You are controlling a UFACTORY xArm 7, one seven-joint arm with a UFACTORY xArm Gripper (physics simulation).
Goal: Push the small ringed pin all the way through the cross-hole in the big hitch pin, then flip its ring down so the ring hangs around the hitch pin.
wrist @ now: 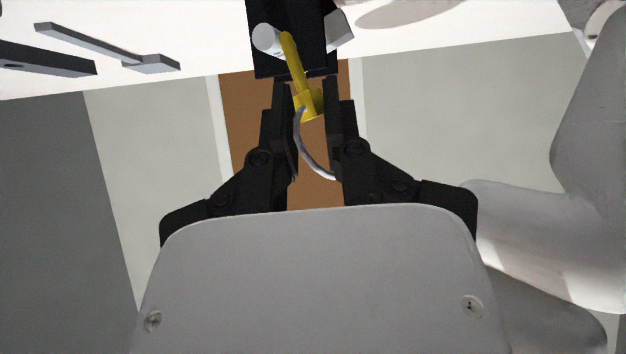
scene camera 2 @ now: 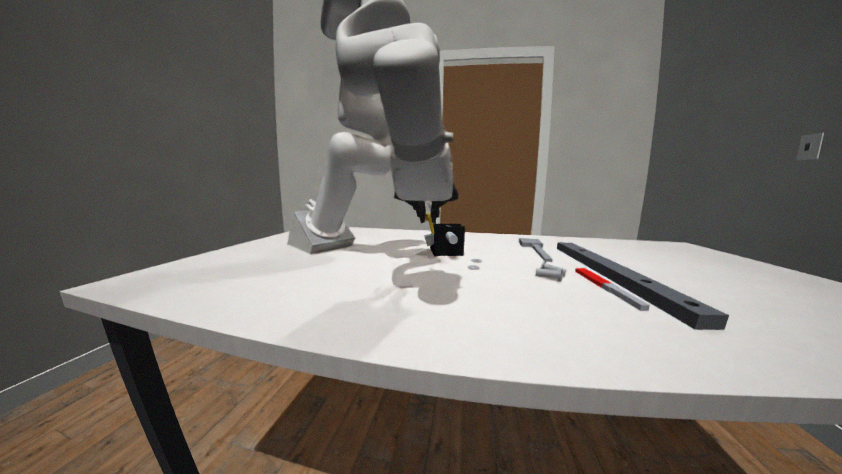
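Pixels of known places: gripper, between the fingertips: (wrist: 309, 100) (scene camera 2: 429, 217); arm's base, origin of its link: (scene camera 2: 325, 224).
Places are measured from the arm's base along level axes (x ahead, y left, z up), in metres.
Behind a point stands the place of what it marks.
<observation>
My gripper (scene camera 2: 428, 218) @(x 0.382, y -0.165, z 0.057 m) (wrist: 309, 100) @(x 0.382, y -0.165, z 0.057 m) is shut on the small ringed pin (scene camera 2: 430, 223) @(x 0.386, y -0.167, z 0.046 m) (wrist: 308, 104) @(x 0.383, y -0.170, z 0.059 m), by its yellow head. Its yellow shaft points away from the fingers, and its silver ring (wrist: 311, 164) @(x 0.384, y -0.186, z 0.088 m) curves back between them. The big hitch pin (scene camera 2: 451, 237) @(x 0.415, y -0.029, z -0.010 m) (wrist: 265, 39) @(x 0.418, y -0.028, z -0.013 m) is a light grey cylinder sticking out of a black block (scene camera 2: 441, 248) @(x 0.381, y 0.019, z -0.054 m) (wrist: 295, 45) @(x 0.391, y 0.021, z -0.017 m). In the wrist view the shaft's tip overlaps the hitch pin's protruding end; whether it is inside the cross-hole cannot be told. A grey piece (scene camera 2: 429, 239) @(x 0.343, y 0.024, z -0.031 m) (wrist: 337, 31) @(x 0.343, y 0.024, z -0.028 m) shows at the block's other side.
A long dark bar with holes (scene camera 2: 624, 279) @(x 0.802, y -0.115, z -0.059 m) (wrist: 45, 61) @(x 0.769, y 0.130, z -0.059 m), a red-and-grey tool (scene camera 2: 592, 276) @(x 0.748, y -0.088, z -0.067 m) and a grey T-shaped piece (scene camera 2: 540, 250) @(x 0.682, y 0.132, z -0.066 m) (wrist: 100, 43) @(x 0.674, y 0.119, z -0.072 m) lie on the right of the table (scene camera 2: 353, 329) @(x 0.326, y -0.388, z -0.077 m). A grey cylindrical part (scene camera 2: 549, 273) @(x 0.649, y -0.104, z -0.062 m) lies nearby. Two small discs (scene camera 2: 473, 267) @(x 0.479, y -0.079, z -0.074 m) (scene camera 2: 476, 260) @(x 0.484, y -0.017, z -0.074 m) lie near the block.
</observation>
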